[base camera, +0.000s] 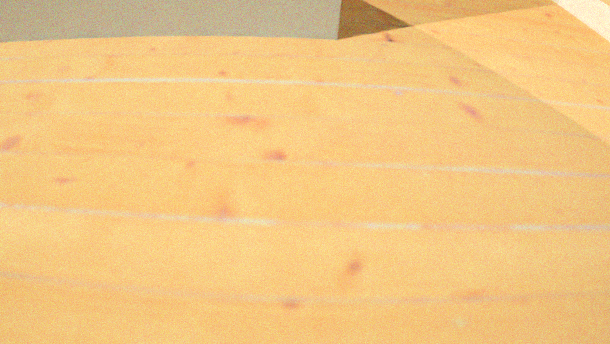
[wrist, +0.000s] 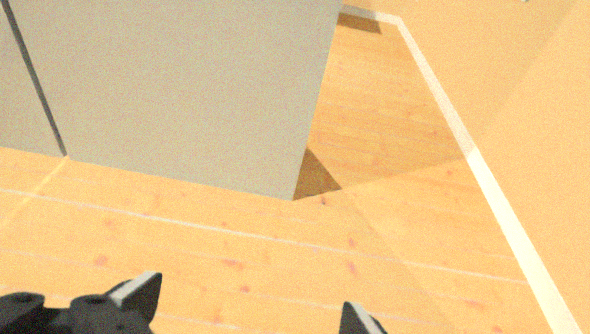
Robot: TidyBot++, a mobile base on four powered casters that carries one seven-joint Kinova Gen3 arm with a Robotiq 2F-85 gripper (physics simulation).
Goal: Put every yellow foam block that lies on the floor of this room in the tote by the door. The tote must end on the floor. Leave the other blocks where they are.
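Places are measured from the arm's base along level axes (x right, y ahead, z up), in metres.
Pixels of known places: gripper, fingertip midpoint: (wrist: 251, 307).
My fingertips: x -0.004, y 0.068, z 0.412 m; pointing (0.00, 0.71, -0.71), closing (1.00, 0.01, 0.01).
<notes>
Behind a point stands the place of what it marks.
My gripper (wrist: 251, 307) @(x -0.004, y 0.068, z 0.412 m) is open and empty, its two dark fingertips showing at the bottom of the wrist view above the wooden floor (base camera: 310, 190) @(x 0.016, y 0.414, z -0.397 m) (wrist: 190, 240) @(x -0.251, y 0.620, z -0.396 m). No yellow foam block shows in either view. The tote and the door do not show in either view.
A large grey box-like piece (base camera: 170, 17) @(x -0.311, y 0.887, z -0.349 m) (wrist: 190, 90) @(x -0.319, y 0.887, z 0.027 m) stands on the floor ahead, at the upper left in both views. A white baseboard (base camera: 587, 15) @(x 1.038, y 1.255, z -0.368 m) (wrist: 510, 220) @(x 1.035, y 0.934, z -0.333 m) runs along the orange-tan wall (wrist: 540, 165) @(x 1.049, y 1.030, z -0.089 m) on the right.
</notes>
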